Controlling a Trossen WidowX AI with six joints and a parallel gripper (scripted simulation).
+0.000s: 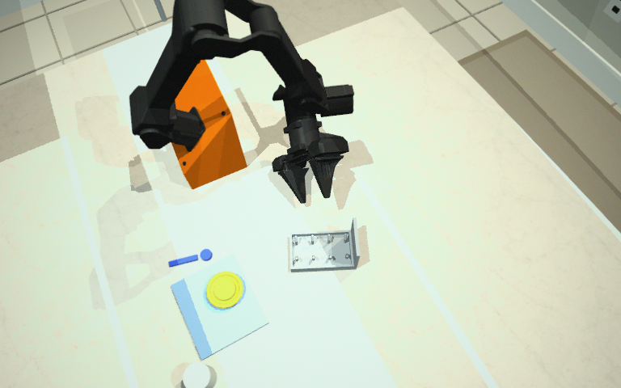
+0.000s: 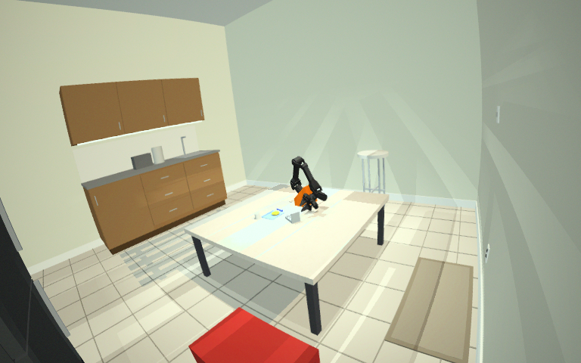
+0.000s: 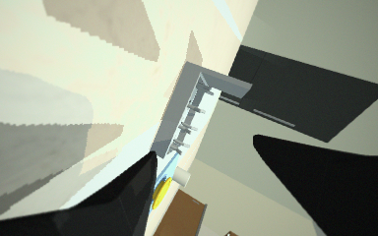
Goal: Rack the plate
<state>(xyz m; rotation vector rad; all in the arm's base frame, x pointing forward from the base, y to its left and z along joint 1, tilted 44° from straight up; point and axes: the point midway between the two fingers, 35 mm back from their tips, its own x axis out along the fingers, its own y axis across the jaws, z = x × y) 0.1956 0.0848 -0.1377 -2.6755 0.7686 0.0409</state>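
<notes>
My gripper tip is 60 mm short of the yellow plate, 220 mm to the left of it and 50 mm above it. From my gripper tip the other things lie so: blue mat: 80 mm ahead, 240 mm to the right, 60 mm below; grey dish rack: 80 mm ahead, 20 mm to the right, 40 mm below; blue utensil: 30 mm behind, 250 mm to the right, 60 mm below.
</notes>
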